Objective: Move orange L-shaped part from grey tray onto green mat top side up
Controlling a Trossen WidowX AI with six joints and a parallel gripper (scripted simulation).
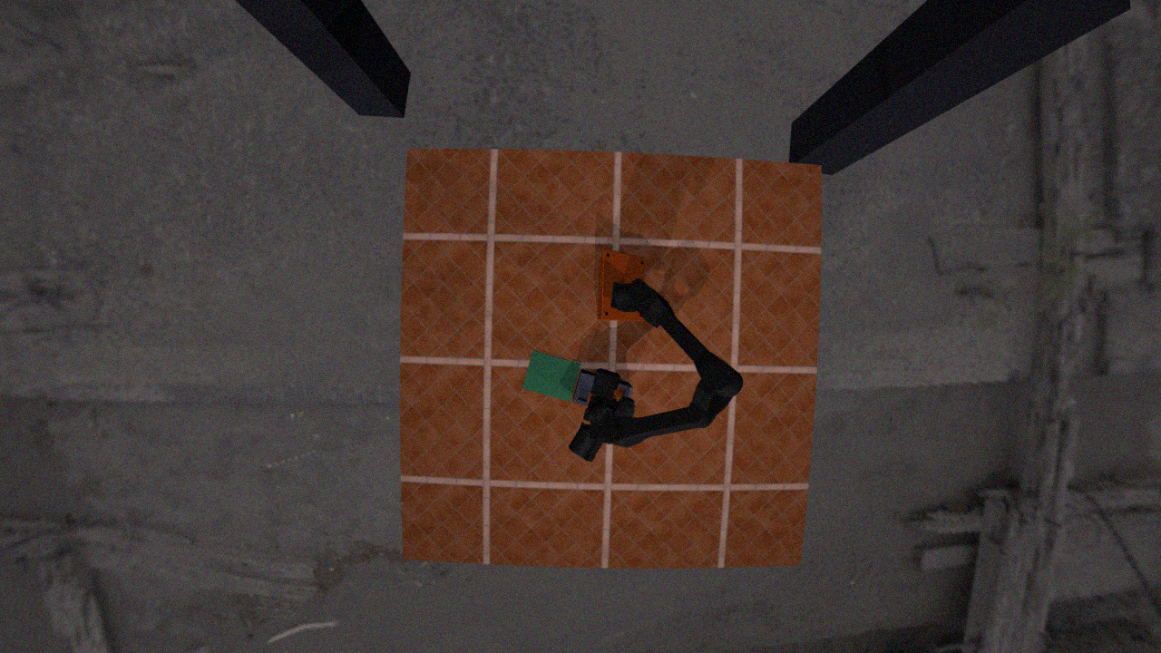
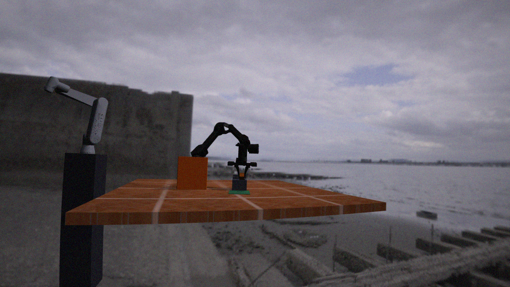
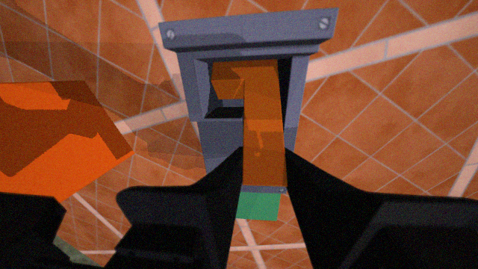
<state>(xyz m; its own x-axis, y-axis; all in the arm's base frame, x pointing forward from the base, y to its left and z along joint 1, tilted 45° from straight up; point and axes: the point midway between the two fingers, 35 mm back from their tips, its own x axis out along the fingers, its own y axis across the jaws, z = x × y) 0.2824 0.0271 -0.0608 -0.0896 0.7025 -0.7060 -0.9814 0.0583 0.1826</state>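
Now: the green mat 4 cm behind my gripper tip, 14 cm to the right of it and 9 cm below it. Also, from my gripper tip: orange L-shaped part 1 cm behind, 4 cm to the left, 3 cm below.
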